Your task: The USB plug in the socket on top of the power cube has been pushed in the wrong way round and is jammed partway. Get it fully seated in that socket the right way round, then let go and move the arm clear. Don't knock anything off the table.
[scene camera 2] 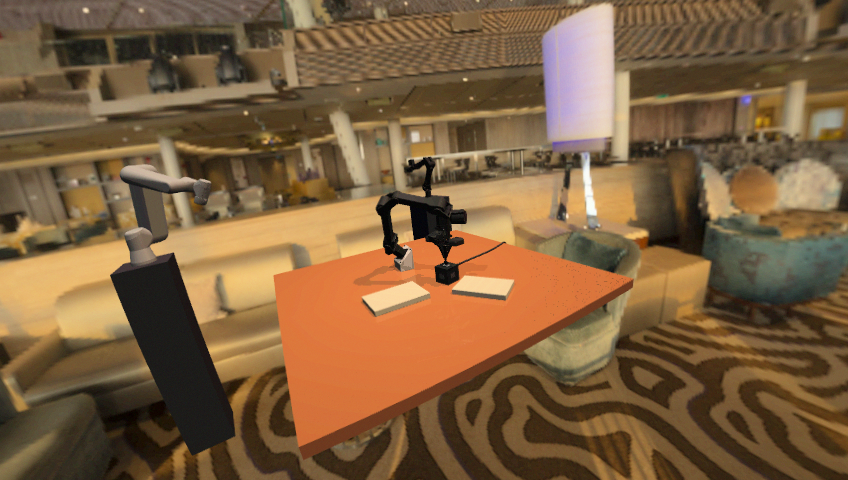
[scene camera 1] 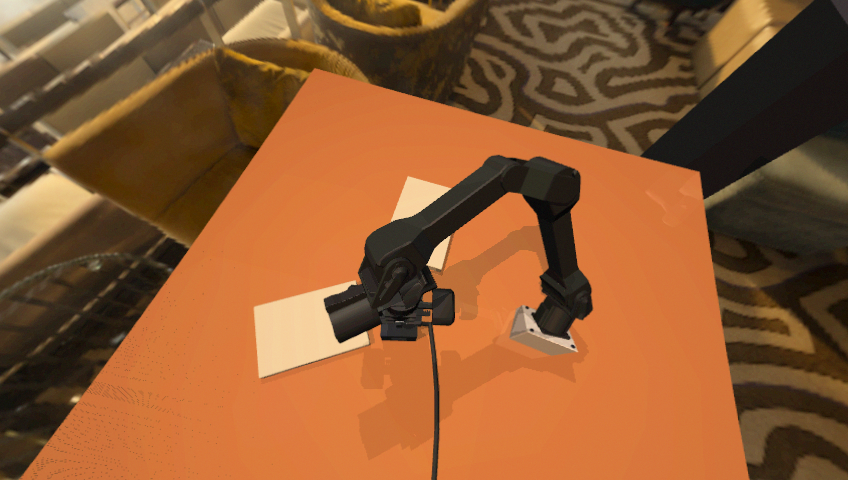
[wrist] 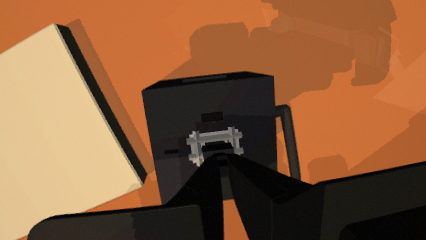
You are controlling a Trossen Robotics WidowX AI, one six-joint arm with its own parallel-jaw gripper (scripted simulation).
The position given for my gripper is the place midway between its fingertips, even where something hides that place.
My gripper (scene camera 1: pixel 400 312) carries a USB plug. Also in view: a power cube (wrist: pixel 174 108).
My gripper also shows in the wrist view (wrist: pixel 222 164).
